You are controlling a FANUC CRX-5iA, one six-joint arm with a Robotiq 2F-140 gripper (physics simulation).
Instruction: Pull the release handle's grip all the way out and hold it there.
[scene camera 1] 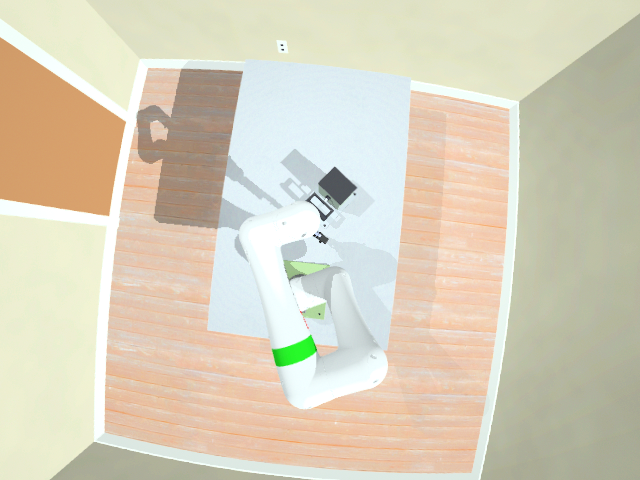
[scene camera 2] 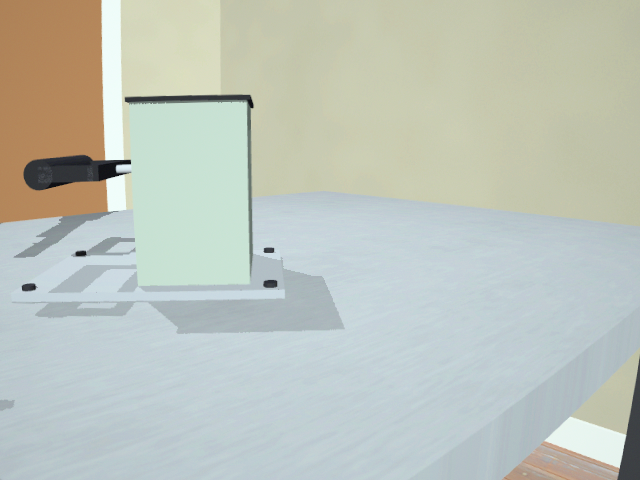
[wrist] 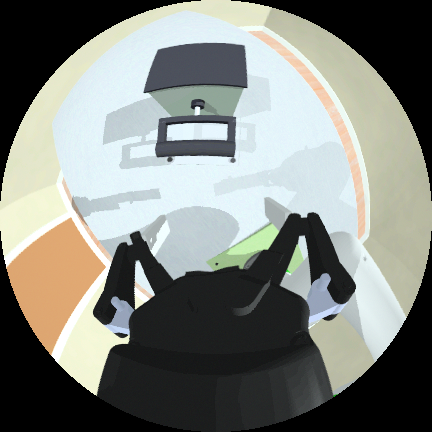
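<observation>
The release handle is a dark rectangular frame with a thick round grip bar (scene camera 1: 323, 201) (scene camera 2: 38, 174) (wrist: 196, 149). A short white rod (scene camera 2: 124, 168) (wrist: 197, 110) joins it to the front of a pale green housing (scene camera 2: 191, 191) with a dark lid (scene camera 1: 337, 184) (wrist: 200, 67). How far the rod is out is hard to tell. My gripper (wrist: 214, 214) is open and empty. In the wrist view the grip lies beyond the fingertips, a little left of their middle, runs nearly level across the view and does not touch them. In scene camera 1 the arm hides most of the gripper; scene camera 2 does not show it.
The housing stands on a bolted white base plate (scene camera 2: 149, 296) on a pale table (scene camera 1: 361, 113) (scene camera 2: 413, 310). My white arm (scene camera 1: 271, 299) arches over the table's near part. Green base parts (scene camera 1: 310, 267) (wrist: 240, 250) lie beneath it. Walls stand around the room.
</observation>
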